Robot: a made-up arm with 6 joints. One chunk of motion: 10 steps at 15 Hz.
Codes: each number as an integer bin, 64 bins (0 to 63) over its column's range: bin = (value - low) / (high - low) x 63, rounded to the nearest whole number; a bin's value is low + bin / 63 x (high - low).
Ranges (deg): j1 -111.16..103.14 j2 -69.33..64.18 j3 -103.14..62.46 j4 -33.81..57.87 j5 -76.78..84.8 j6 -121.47..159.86
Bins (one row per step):
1: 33 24 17 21 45 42
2: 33 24 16 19 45 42
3: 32 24 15 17 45 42
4: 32 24 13 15 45 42
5: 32 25 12 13 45 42
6: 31 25 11 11 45 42
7: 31 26 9 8 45 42
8: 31 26 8 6 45 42
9: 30 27 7 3 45 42
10: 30 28 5 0 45 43
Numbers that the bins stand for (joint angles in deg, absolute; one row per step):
1: 1.09 -18.47 -58.45 -3.25 38.63 66.08
2: 1.09 -18.47 -61.08 -6.16 38.63 66.08
3: -2.31 -18.47 -63.71 -9.07 38.63 66.08
4: -2.31 -18.47 -68.97 -11.98 38.63 66.08
5: -2.31 -16.35 -71.60 -14.89 38.63 66.08
6: -5.71 -16.35 -74.23 -17.80 38.63 66.08
7: -5.71 -14.23 -79.48 -22.17 38.63 66.08
8: -5.71 -14.23 -82.11 -25.08 38.63 66.08
9: -9.11 -12.11 -84.74 -29.44 38.63 66.08
10: -9.11 -9.99 -90.00 -33.81 38.63 70.55

